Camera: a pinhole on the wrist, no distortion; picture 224 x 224 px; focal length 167.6 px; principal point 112.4 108.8 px. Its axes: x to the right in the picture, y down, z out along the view. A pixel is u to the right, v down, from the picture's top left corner.
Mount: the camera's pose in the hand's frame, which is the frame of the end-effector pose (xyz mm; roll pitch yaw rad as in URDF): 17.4 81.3 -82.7 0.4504 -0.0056 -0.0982
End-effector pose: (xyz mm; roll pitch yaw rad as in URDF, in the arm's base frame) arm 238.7 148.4 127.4 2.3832 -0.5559 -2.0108
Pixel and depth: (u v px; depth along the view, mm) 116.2 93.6 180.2
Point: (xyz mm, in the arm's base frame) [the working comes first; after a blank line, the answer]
In the camera's frame: 4.1 -16.3 180.2

183.5 128.2 81.9
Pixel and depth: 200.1 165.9 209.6
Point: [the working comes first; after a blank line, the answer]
In the camera's frame: 109.7 71.4 209.6

64.1 74.7 132.8
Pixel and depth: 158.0 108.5 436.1
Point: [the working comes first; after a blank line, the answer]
In the camera's frame: 118.7 -0.8 436.1

13.7 -32.7 -73.4
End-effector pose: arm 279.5 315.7 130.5 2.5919 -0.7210 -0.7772
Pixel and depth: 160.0 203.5 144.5
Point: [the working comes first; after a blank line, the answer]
In the camera's frame: 41.0 81.6 144.5

239.5 189.0 150.3
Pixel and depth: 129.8 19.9 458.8
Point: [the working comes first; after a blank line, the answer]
In the camera's frame: 47.6 -243.4 458.8

586.0 256.2 -132.3
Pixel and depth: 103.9 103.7 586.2
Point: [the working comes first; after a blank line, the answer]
In the camera's frame: -29.7 -17.8 586.2

428.9 70.2 -249.7
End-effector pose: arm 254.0 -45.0 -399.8 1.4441 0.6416 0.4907
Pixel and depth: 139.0 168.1 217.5
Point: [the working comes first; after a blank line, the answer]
In the camera's frame: 34.5 77.0 217.5

390.8 -129.5 -371.7
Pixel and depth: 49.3 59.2 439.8
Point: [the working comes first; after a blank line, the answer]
In the camera's frame: -165.6 -130.2 439.8

166.5 -409.3 -432.9
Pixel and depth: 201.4 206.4 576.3
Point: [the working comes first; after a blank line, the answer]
In the camera's frame: 306.0 335.6 576.3

842.0 -372.9 -452.6
